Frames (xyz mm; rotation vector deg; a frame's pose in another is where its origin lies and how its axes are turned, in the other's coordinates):
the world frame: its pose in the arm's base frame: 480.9 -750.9 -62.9 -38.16 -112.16 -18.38
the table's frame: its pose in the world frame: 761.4 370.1 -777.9 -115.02 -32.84 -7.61
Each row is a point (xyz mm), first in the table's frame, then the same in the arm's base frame.
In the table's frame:
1: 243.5 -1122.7 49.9
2: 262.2 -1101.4 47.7
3: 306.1 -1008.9 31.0
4: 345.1 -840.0 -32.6
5: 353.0 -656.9 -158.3
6: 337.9 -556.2 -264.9
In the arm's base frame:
1: 722.4 238.9 206.7
2: 718.4 239.3 234.9
3: 707.8 211.1 334.2
4: 672.6 116.8 489.0
5: 595.0 -33.2 633.3
6: 525.0 -145.0 699.2

